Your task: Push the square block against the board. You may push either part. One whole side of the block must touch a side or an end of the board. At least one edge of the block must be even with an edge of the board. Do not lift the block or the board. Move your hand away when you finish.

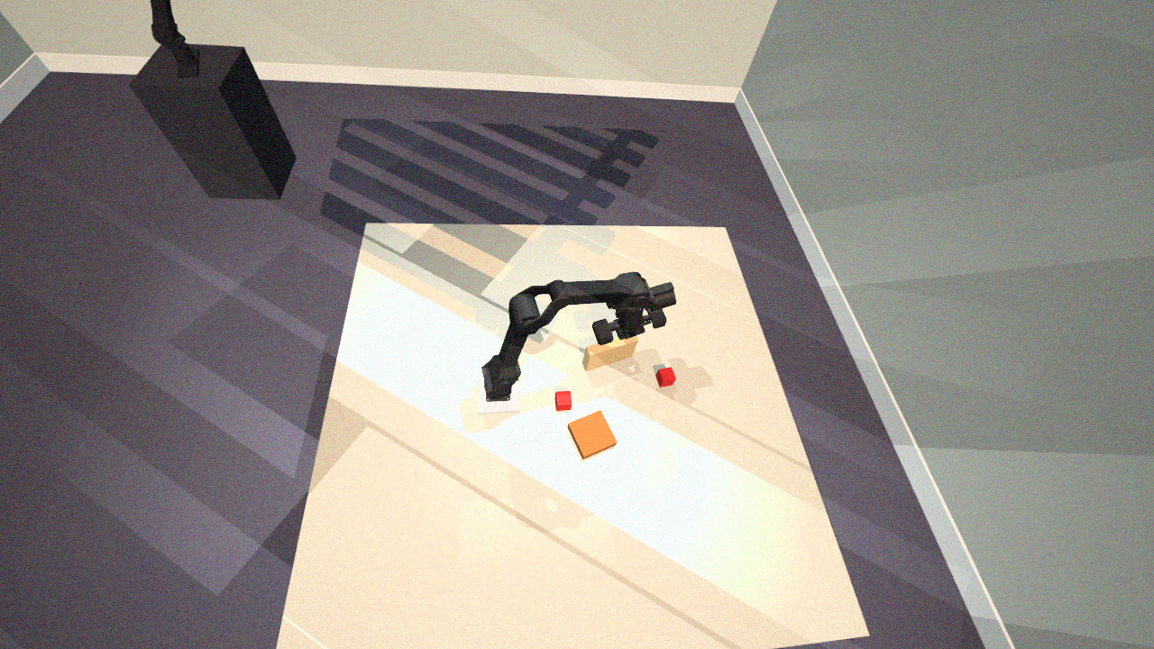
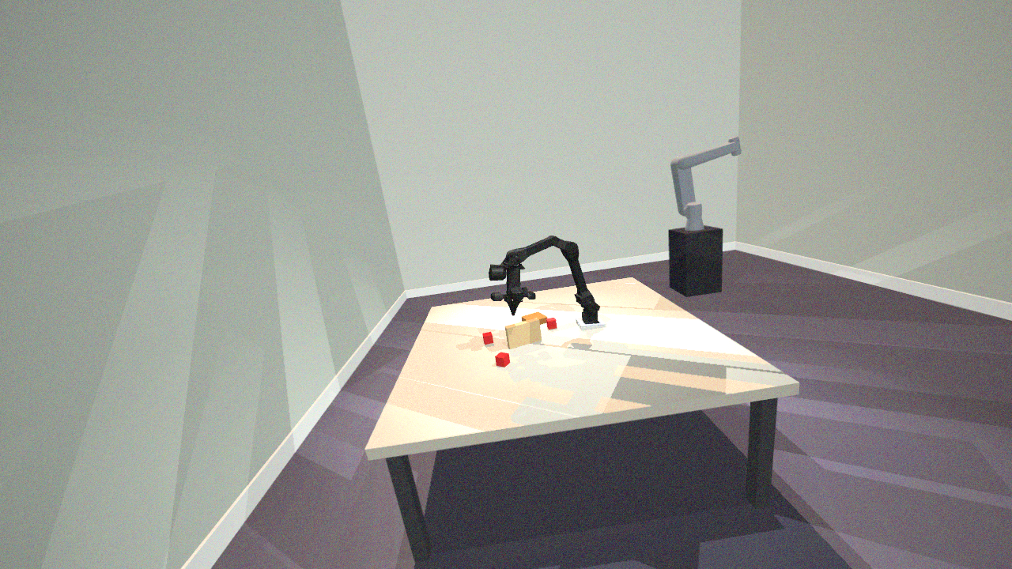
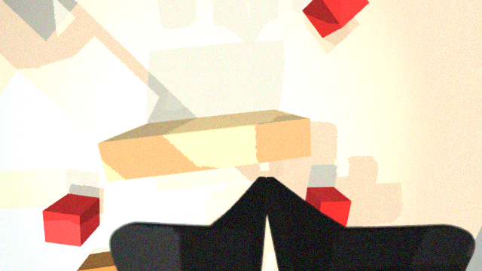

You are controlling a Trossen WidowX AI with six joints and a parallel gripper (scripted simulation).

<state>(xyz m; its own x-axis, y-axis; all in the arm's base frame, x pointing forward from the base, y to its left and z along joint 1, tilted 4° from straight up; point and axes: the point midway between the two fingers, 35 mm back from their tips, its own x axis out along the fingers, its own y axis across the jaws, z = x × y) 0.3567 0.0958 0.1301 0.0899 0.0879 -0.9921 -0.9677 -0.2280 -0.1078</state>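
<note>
The tan board is 30 mm behind my gripper tip and 90 mm below it. Also, from my gripper tip: square block 100 mm behind, 230 mm to the right, 120 mm below.
</note>
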